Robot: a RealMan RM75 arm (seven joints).
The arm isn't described. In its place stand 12 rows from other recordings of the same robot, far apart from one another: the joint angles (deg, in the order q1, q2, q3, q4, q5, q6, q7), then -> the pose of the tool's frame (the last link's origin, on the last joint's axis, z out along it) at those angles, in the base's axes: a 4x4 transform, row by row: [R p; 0 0 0 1], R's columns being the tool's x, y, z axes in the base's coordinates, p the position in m.
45.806 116.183 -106.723 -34.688 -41.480 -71.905 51.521 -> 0.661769 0.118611 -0.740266 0.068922; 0.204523 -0.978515 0.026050 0.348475; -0.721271 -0.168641 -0.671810 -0.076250; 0 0 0 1
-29.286 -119.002 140.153 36.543 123.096 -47.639 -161.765 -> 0.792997 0.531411 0.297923 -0.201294; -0.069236 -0.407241 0.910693 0.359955; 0.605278 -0.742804 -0.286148 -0.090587; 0 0 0 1
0.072 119.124 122.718 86.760 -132.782 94.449 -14.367 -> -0.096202 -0.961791 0.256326 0.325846; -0.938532 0.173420 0.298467 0.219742; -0.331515 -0.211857 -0.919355 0.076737; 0 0 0 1
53.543 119.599 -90.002 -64.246 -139.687 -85.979 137.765 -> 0.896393 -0.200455 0.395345 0.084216; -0.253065 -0.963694 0.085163 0.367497; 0.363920 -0.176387 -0.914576 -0.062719; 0 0 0 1
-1.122 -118.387 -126.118 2.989 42.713 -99.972 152.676 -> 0.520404 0.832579 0.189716 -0.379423; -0.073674 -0.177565 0.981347 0.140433; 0.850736 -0.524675 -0.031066 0.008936; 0 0 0 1
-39.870 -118.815 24.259 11.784 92.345 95.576 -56.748 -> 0.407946 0.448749 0.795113 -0.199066; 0.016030 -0.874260 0.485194 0.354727; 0.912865 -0.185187 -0.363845 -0.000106; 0 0 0 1
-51.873 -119.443 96.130 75.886 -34.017 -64.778 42.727 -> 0.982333 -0.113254 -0.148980 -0.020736; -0.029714 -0.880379 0.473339 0.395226; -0.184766 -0.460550 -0.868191 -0.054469; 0 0 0 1
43.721 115.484 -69.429 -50.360 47.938 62.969 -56.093 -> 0.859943 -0.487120 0.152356 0.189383; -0.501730 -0.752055 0.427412 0.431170; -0.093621 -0.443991 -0.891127 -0.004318; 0 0 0 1
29.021 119.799 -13.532 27.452 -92.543 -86.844 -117.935 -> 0.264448 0.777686 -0.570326 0.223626; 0.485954 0.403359 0.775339 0.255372; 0.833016 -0.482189 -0.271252 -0.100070; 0 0 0 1
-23.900 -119.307 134.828 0.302 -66.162 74.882 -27.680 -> 0.464896 0.885364 0.001687 -0.370600; -0.159044 0.081638 0.983890 0.306874; 0.870963 -0.457675 0.178765 0.037461; 0 0 0 1
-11.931 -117.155 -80.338 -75.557 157.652 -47.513 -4.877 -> 0.441659 0.762345 -0.473040 -0.279890; 0.829294 -0.145691 0.539486 0.327338; 0.342358 -0.630558 -0.696554 -0.030916; 0 0 0 1
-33.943 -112.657 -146.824 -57.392 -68.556 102.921 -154.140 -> 0.110165 0.895794 0.430600 -0.213883; 0.881198 -0.288423 0.374570 0.356314; 0.459733 0.338179 -0.821146 0.116684; 0 0 0 1
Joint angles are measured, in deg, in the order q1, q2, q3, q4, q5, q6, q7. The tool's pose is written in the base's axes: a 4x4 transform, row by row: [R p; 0 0 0 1], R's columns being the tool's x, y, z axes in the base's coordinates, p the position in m. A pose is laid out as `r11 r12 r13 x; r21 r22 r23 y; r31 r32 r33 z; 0 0 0 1`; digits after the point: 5 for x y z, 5 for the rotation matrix.
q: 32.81, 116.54, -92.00, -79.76, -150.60, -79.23, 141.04
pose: 0.84961 -0.24167 0.46878 0.17344; -0.41833 -0.85008 0.31994 0.36010; 0.32118 -0.46793 -0.82334 -0.01558; 0 0 0 1
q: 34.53, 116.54, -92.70, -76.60, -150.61, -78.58, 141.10
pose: 0.84056 -0.24090 0.48520 0.17520; -0.41876 -0.85715 0.29989 0.36335; 0.34364 -0.45526 -0.82137 -0.02252; 0 0 0 1
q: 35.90, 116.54, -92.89, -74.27, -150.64, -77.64, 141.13
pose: 0.83716 -0.23914 0.49190 0.17555; -0.41900 -0.85848 0.29573 0.36760; 0.35157 -0.45368 -0.81889 -0.02636; 0 0 0 1
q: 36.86, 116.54, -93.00, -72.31, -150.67, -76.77, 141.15
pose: 0.83329 -0.24033 0.49787 0.17702; -0.42216 -0.85809 0.29235 0.37078; 0.35696 -0.45379 -0.81649 -0.02934; 0 0 0 1
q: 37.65, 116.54, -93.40, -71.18, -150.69, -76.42, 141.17
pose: 0.83159 -0.23460 0.50341 0.17643; -0.41757 -0.86173 0.28820 0.37230; 0.36619 -0.44987 -0.81457 -0.03200; 0 0 0 1
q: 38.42, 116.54, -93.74, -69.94, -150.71, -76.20, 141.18
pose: 0.82781 -0.23151 0.51101 0.17668; -0.41547 -0.86508 0.28112 0.37349; 0.37698 -0.44502 -0.81231 -0.03456; 0 0 0 1
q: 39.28, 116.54, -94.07, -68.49, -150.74, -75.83, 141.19
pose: 0.82370 -0.22844 0.51898 0.17715; -0.41385 -0.86786 0.27484 0.37511; 0.38762 -0.44117 -0.80940 -0.03725; 0 0 0 1
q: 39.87, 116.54, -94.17, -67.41, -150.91, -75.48, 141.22
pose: 0.82002 -0.22682 0.52547 0.17803; -0.41492 -0.86799 0.27283 0.37674; 0.39422 -0.44175 -0.80588 -0.03859; 0 0 0 1
